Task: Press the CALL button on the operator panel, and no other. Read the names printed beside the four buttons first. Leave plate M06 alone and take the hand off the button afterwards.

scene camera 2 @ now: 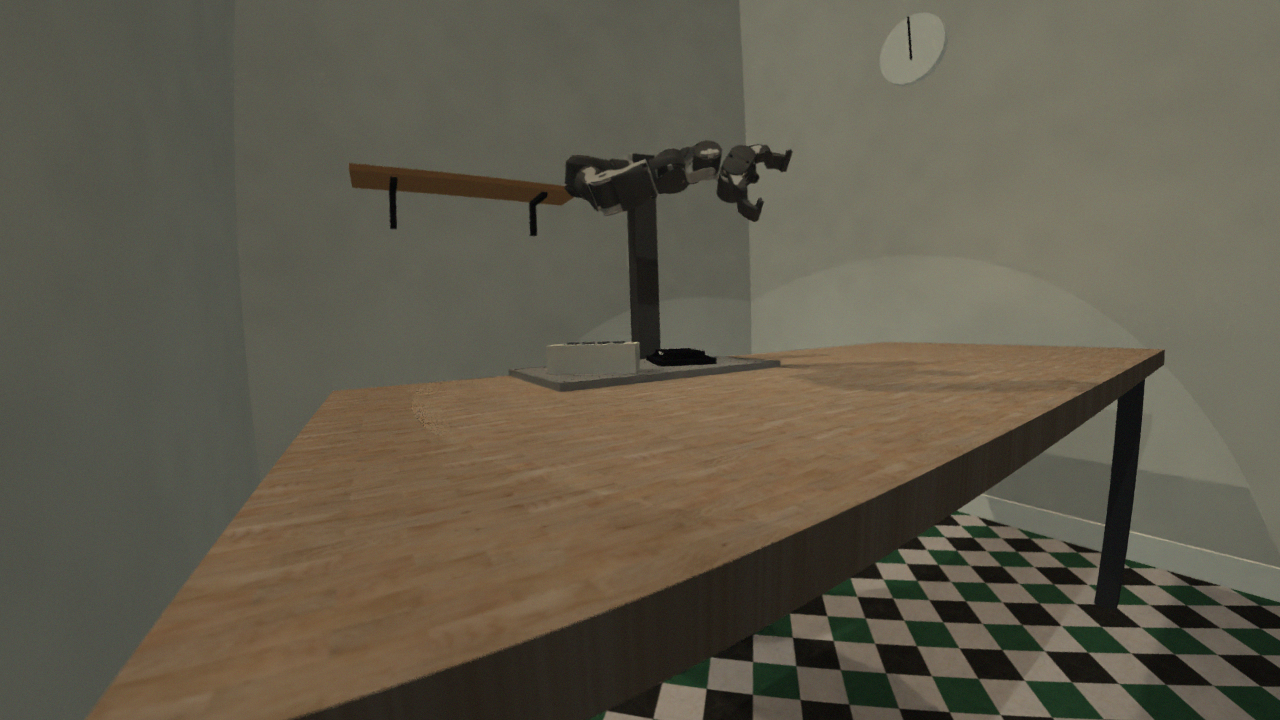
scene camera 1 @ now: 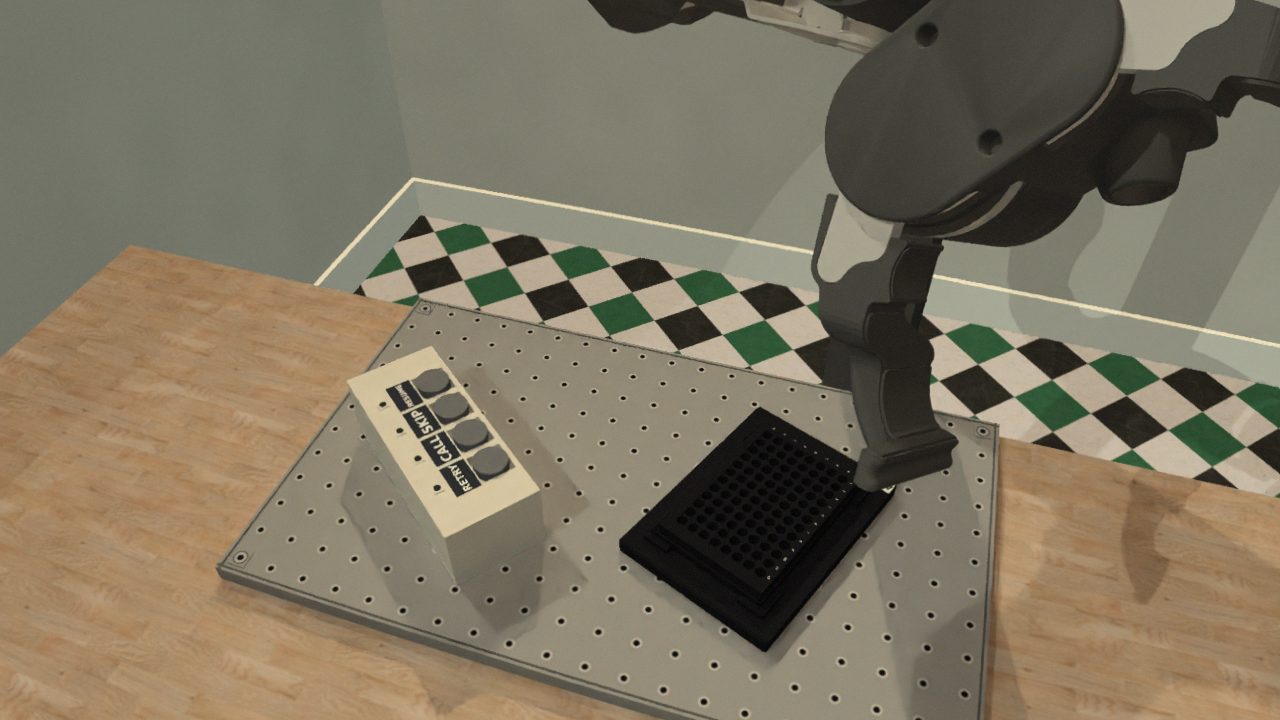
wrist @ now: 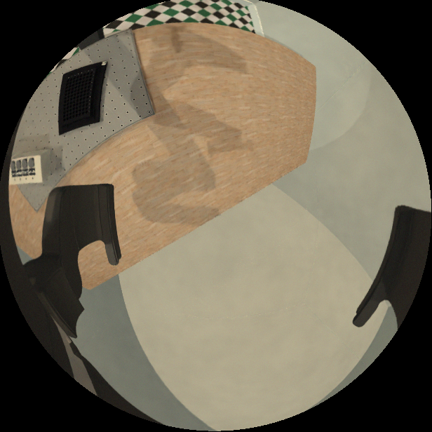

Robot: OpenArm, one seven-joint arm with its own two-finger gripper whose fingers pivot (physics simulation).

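Observation:
The operator panel is a cream box with four round grey buttons in a row. In scene camera 1 the printed names read, from far to near, RESUME, SKIP, CALL, RETRY. The CALL button is third from the far end, between SKIP and RETRY. A black many-welled plate, apparently M06, lies right of the panel; its name is not legible. My gripper is open and empty, high above the table and away from the panel. One finger overlaps the plate's corner in scene camera 1.
The panel and plate stand on a grey perforated board on the wooden table. The arm's dark post rises behind the board. A wall shelf is at the back left.

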